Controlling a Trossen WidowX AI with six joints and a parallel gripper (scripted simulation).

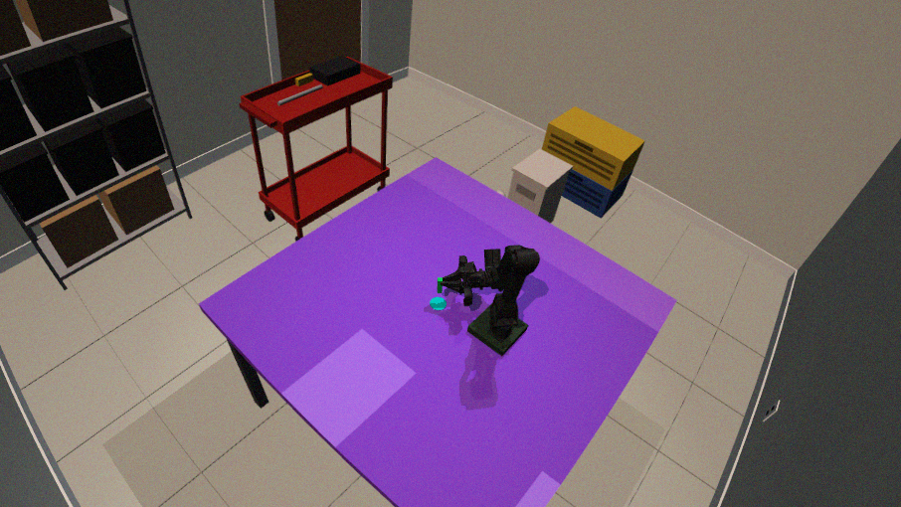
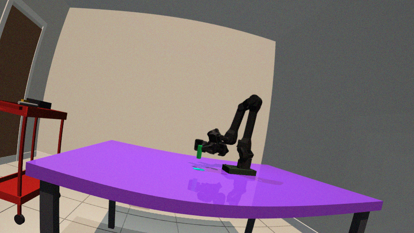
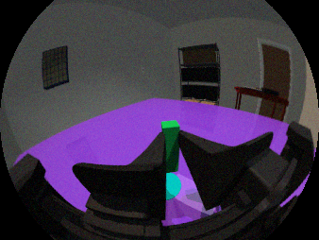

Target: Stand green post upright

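Now: the cyan circle 10 mm behind my gripper tip, 10 mm to the left of it and 110 mm below it. Also, from my gripper tip: green post 20 mm below.
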